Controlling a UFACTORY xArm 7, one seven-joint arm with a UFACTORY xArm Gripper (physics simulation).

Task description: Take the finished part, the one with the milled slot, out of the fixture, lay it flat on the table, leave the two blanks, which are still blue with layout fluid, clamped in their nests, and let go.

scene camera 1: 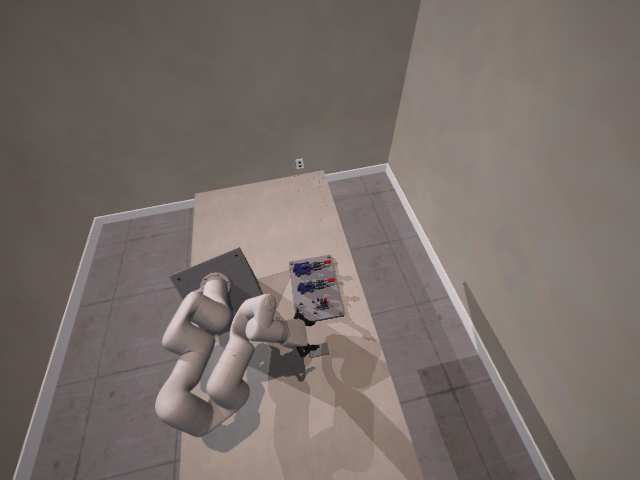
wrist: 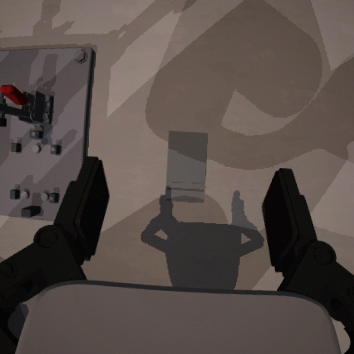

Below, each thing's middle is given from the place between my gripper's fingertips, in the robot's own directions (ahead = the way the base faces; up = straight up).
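The finished part (wrist: 186, 155) is 22 cm below my hand and 1 cm to the right of it. I also see the fixture plate (wrist: 53, 71), which is 22 cm below my hand, 10 cm ahead of it and 28 cm to the left of it.
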